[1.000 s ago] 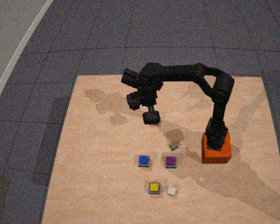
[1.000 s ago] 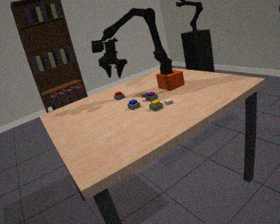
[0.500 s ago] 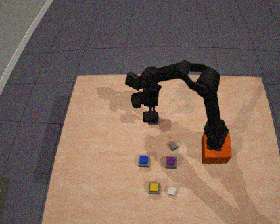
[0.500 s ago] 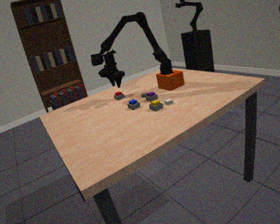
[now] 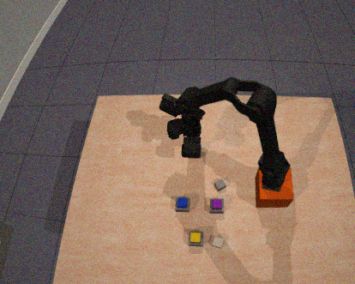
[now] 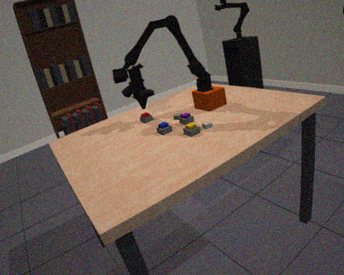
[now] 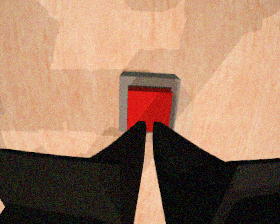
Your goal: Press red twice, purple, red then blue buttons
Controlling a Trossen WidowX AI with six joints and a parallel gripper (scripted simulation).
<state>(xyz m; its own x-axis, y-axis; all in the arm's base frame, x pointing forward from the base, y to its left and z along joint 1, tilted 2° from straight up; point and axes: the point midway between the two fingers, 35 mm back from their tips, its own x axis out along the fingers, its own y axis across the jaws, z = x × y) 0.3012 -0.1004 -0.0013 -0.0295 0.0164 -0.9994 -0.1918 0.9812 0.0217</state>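
The red button lies 3 cm below my gripper tip. Also, from my gripper tip: grey block 12 cm behind, 11 cm to the left, 5 cm below; blue button 22 cm to the left, 3 cm below, 1 cm behind; purple button 20 cm to the left, 13 cm behind, 3 cm below.
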